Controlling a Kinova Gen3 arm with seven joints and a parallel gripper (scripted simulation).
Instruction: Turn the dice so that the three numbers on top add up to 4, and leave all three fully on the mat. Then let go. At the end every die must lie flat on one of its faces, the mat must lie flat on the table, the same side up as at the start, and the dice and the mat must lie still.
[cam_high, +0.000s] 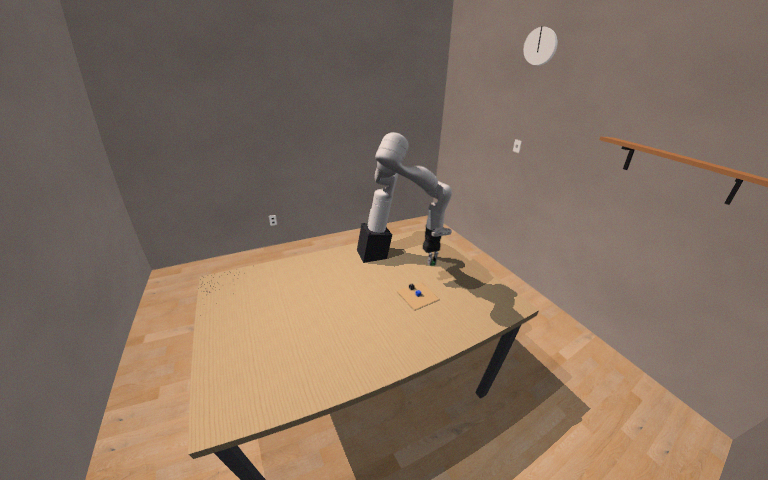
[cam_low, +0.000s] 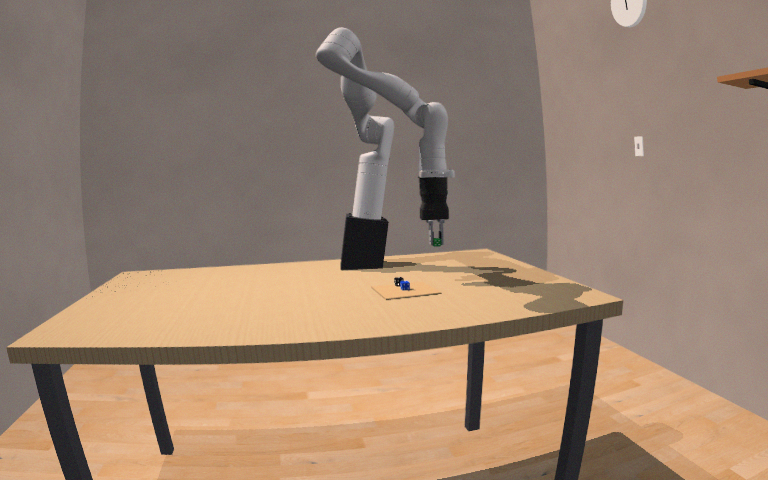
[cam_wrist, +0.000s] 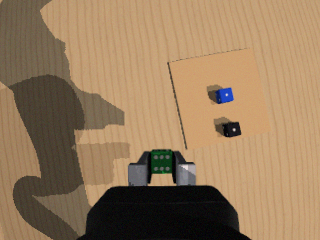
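Now: hand 60 mm short of the blue die, 110 mm to the left of it and 110 mm above it. From my hand the other things lie so: black die 110 mm to the right, 110 mm below; tan mat 60 mm ahead, 110 mm to the right, 120 mm below; green die 10 mm below.
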